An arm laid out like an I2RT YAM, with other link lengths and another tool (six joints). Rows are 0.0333 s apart.
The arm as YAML. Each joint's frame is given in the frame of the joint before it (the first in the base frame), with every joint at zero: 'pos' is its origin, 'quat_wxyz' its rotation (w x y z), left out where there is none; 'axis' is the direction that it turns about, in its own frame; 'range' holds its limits. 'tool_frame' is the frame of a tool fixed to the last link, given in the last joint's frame.
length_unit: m
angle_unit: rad
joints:
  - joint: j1
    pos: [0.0, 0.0, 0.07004]
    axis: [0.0, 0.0, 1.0]
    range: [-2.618, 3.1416]
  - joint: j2
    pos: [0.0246, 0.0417, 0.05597]
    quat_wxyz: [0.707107, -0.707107, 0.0, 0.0]
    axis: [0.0, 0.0, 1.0]
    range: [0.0, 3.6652]
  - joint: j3
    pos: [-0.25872, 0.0, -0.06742]
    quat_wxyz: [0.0, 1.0, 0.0, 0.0]
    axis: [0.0, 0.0, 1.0]
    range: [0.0, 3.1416]
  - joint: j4
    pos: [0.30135, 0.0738, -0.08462]
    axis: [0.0, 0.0, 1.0]
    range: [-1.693, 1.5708]
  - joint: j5
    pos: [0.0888, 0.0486, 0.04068]
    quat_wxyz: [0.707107, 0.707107, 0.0, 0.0]
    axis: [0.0, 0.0, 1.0]
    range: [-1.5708, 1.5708]
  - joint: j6
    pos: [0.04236, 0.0, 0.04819]
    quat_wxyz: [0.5, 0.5, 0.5, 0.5]
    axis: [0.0, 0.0, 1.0]
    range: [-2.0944, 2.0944]
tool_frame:
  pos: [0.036, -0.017, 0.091]
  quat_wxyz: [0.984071, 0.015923, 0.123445, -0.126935]
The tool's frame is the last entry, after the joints.
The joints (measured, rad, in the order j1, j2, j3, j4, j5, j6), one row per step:
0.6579, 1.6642, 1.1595, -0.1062, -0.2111, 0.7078
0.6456, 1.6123, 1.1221, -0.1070, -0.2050, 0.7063
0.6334, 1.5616, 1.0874, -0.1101, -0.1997, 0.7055
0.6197, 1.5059, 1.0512, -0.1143, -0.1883, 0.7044
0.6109, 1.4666, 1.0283, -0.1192, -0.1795, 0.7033
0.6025, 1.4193, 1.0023, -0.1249, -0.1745, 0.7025
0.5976, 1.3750, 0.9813, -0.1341, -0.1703, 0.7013
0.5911, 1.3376, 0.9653, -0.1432, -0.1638, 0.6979
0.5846, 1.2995, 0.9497, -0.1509, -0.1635, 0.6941
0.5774, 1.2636, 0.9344, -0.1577, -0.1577, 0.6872
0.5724, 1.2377, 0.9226, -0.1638, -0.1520, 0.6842
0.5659, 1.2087, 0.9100, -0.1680, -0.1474, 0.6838
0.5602, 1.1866, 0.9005, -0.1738, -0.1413, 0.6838
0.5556, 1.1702, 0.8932, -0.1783, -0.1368, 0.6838
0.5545, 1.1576, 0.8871, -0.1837, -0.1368, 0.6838
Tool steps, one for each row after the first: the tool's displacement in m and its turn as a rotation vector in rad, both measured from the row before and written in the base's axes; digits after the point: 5 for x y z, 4 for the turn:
-0.00375, -0.01204, 0.00782, 0.0048, -0.0140, -0.0165
-0.00395, -0.01166, 0.00745, 0.0049, -0.0126, -0.0162
-0.00397, -0.01333, 0.00830, 0.0033, -0.0167, -0.0227
-0.00302, -0.00895, 0.00636, 0.0022, -0.0128, -0.0157
-0.00462, -0.00901, 0.00793, 0.0063, -0.0148, -0.0123
-0.00525, -0.00714, 0.00790, 0.0055, -0.0136, -0.0079
-0.00359, -0.00722, 0.00703, 0.0021, -0.0141, -0.0105
-0.00400, -0.00637, 0.00746, 0.0057, -0.0147, -0.0049
-0.00325, -0.00709, 0.00668, 0.0009, -0.0173, -0.0091
-0.00264, -0.00535, 0.00397, 0.0002, -0.0100, -0.0087
-0.00267, -0.00589, 0.00498, 0.0045, -0.0116, -0.0104
-0.00201, -0.00522, 0.00322, 0.0013, -0.0072, -0.0112
-0.00149, -0.00402, 0.00215, 0.0007, -0.0050, -0.0086
-0.00214, -0.00188, 0.00094, 0.0006, -0.0009, -0.0011

